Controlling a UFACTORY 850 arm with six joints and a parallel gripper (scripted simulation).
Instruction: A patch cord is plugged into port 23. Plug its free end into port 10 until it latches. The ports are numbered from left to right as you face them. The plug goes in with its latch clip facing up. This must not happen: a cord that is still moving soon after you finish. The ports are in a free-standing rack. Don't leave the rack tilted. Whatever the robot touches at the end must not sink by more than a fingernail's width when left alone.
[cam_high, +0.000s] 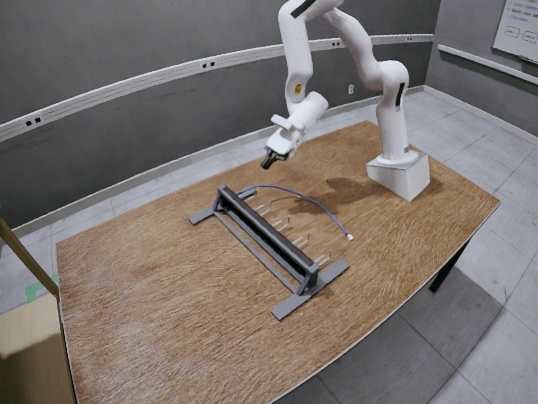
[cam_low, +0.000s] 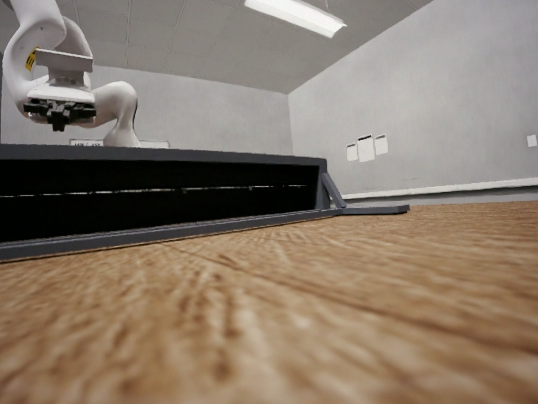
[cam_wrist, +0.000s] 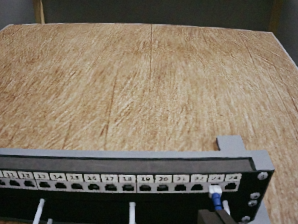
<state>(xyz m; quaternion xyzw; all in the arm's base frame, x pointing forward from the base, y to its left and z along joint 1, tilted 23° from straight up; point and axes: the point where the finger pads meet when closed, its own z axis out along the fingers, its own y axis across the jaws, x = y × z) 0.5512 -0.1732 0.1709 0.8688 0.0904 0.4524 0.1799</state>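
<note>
Now: hand 10 cm past the plug, 33 cm to the right of it and 18 cm above it.
</note>
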